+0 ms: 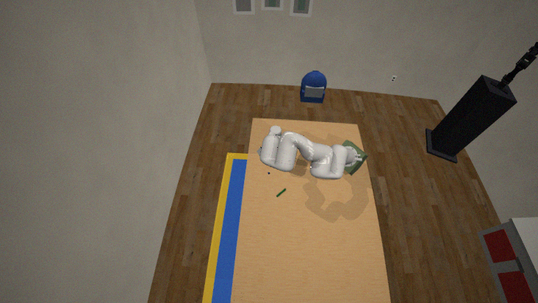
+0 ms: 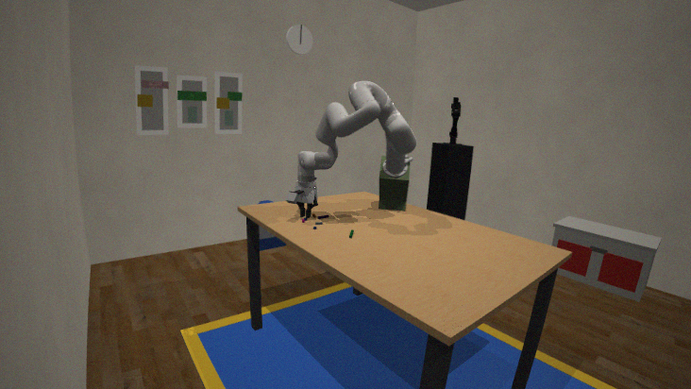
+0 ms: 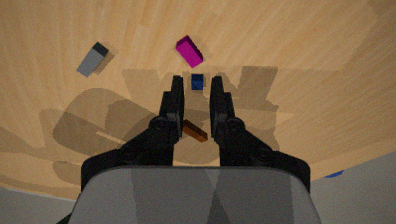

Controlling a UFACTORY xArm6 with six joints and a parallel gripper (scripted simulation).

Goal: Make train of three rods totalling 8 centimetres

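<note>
Now: the magenta rod 3 cm below my hand, 2 cm to the left of it and 1 cm ahead of it. Also, from my hand: orange rod: 6 cm to the right, 5 cm behind, 3 cm below; then grey rod: 7 cm to the left, 5 cm behind, 3 cm below; then purple rod: 9 cm behind, 3 cm to the right, 3 cm below.
</note>
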